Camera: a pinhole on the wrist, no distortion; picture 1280 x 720 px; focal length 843.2 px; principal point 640.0 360.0 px. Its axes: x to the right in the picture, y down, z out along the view. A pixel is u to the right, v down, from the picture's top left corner.
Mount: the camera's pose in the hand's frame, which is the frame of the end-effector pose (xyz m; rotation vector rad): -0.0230 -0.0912 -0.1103 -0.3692 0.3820 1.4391
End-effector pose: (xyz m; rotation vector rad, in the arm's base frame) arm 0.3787 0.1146 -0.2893 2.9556 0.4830 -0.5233
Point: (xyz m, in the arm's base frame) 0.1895 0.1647 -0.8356
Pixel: 137 252
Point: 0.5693 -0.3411 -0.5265
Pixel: 1167 224
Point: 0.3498 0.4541 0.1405
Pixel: behind the camera
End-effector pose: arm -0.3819 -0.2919 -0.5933 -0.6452 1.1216 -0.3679
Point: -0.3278 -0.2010 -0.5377
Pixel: 673 561
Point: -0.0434 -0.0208 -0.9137
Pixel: 1010 94
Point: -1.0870 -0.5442 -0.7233
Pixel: behind the camera
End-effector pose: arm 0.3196 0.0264 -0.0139 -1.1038 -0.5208 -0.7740
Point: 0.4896 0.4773 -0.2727
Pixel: 930 675
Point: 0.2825 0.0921 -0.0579
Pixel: 708 629
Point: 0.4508 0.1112 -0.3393
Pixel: outside the picture
